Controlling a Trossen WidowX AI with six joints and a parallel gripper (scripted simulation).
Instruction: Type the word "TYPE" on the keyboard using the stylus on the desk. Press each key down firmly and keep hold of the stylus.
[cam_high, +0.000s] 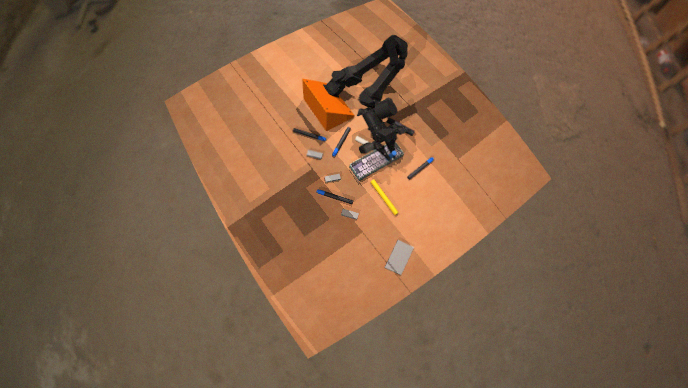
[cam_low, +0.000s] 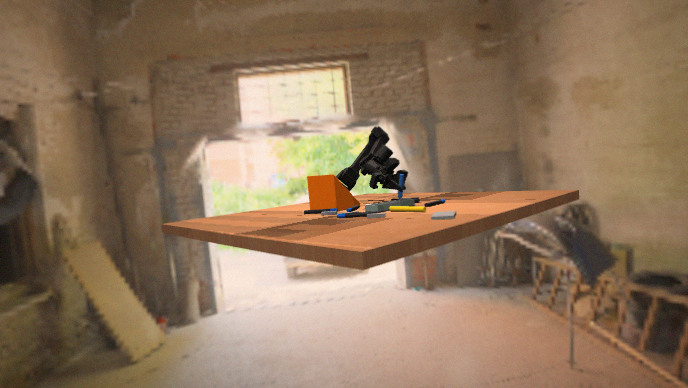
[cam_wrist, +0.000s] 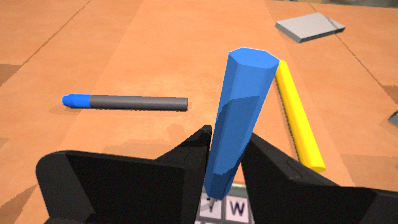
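My gripper tip is now 100 mm short of the yellow stick, 80 mm to the left of it and 70 mm above it. The rest, counted from my gripper tip: dark cylinder: 140 mm behind, 130 mm to the left, 60 mm below; then blue stylus: 20 mm behind, 20 mm below; then white cylinder: 130 mm behind, 40 mm to the right, 60 mm below.
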